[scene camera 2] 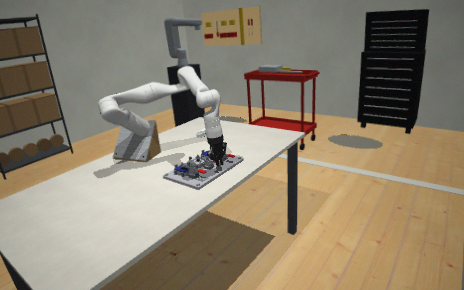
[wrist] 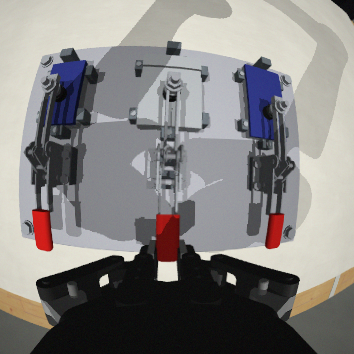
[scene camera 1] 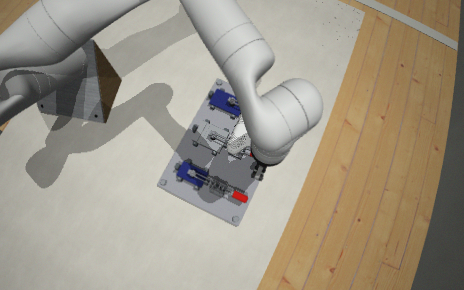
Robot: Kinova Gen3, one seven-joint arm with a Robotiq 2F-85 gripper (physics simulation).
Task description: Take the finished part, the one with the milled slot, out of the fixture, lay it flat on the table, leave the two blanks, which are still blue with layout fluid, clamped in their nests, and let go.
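Places are measured from the arm's base along level axes (x right, y ahead, z up), in centimetres.
Pixels of known places: gripper, fingertip midpoint: (scene camera 2: 220, 165) (wrist: 166, 249); arm's base, link origin: (scene camera 2: 143, 128) (scene camera 1: 72, 59).
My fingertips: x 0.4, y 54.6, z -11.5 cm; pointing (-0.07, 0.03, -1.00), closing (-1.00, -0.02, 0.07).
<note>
For each thing: its middle in the pictures, then the offset to it from my fingertips. Level surfaces: height alone.
- finished part, body centre: (wrist: 170, 89) (scene camera 1: 210, 136) (scene camera 2: 197, 162) dz -1.2, dx -0.1, dy -15.1 cm
- grey fixture plate, body centre: (wrist: 166, 139) (scene camera 1: 226, 146) (scene camera 2: 204, 167) dz -3.3, dx +0.0, dy -10.3 cm
- middle clamp's red handle, body centre: (wrist: 167, 235) dz +2.1, dx +0.2, dy -2.1 cm
- table, surface height: dz -4.0 cm
The finished part (wrist: 191, 110) (scene camera 1: 207, 130), a pale silvery plate, sits in the middle nest of the grey fixture plate (wrist: 110, 175) (scene camera 1: 215, 206) (scene camera 2: 197, 184), with the middle clamp's spindle over it. Its slot is not clear to see. My gripper (wrist: 166, 249) (scene camera 1: 258, 172) (scene camera 2: 218, 162) is shut on the middle clamp's red handle (wrist: 168, 230), one finger on each side. The handle lies low, pointing towards the gripper. One blue blank (wrist: 72, 107) (scene camera 1: 185, 172) sits in the left nest in the wrist view, the other blue blank (wrist: 259, 100) (scene camera 1: 220, 100) in the right, each under its clamp.
The outer clamps' red handles (wrist: 42, 230) (wrist: 275, 231) flank my gripper. The fixture lies near one long edge of the table (scene camera 2: 125, 210). The arm's wedge-shaped mount (scene camera 1: 108, 82) (scene camera 2: 135, 142) stands across the table. A red cart (scene camera 2: 302, 107) stands beyond the table.
</note>
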